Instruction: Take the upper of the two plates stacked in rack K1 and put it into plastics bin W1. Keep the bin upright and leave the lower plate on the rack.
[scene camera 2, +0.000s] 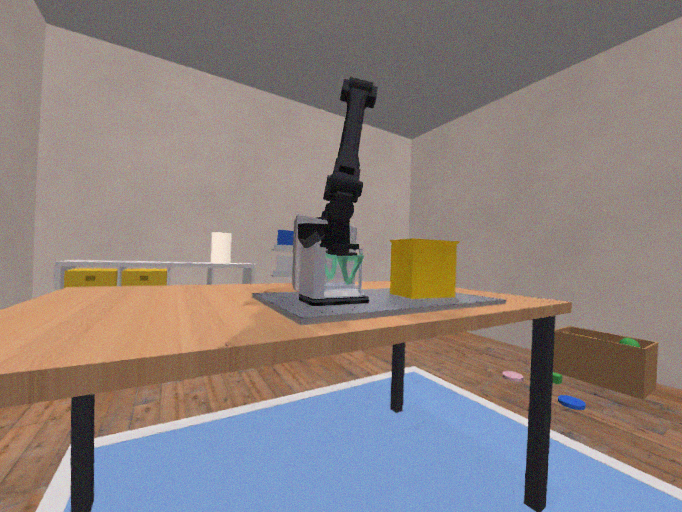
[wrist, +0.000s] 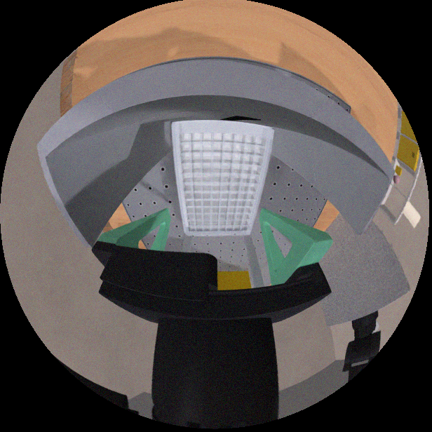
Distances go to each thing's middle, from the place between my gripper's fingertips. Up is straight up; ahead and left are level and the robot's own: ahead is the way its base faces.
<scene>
Now: hand 2 cm to the left of the pale gridded plate (wrist: 220, 166), 1 cm past it and 1 cm above it. The rest, counted from my hand: yellow plastics bin (scene camera 2: 420, 268): 33 cm to the left, 4 cm above, 1 cm behind.
</scene>
